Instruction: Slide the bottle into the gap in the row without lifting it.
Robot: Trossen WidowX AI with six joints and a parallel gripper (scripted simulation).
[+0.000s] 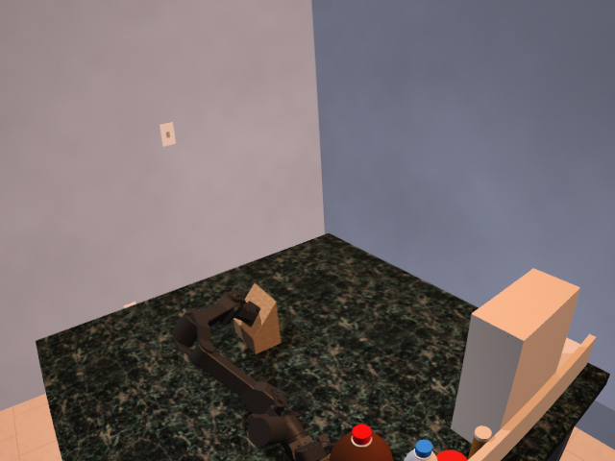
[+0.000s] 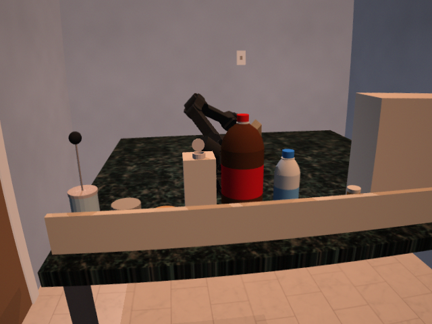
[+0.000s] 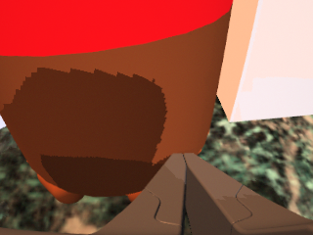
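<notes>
Now: hand 90 mm below the cola bottle, 90 mm short of it and 20 mm to the right of it. Also, from my hand: water bottle: 130 mm to the left, 130 mm ahead, 50 mm above; then red lid: 240 mm to the left, 130 mm ahead, 30 mm below; then rail: 180 mm to the left, 180 mm ahead, 10 mm below.
</notes>
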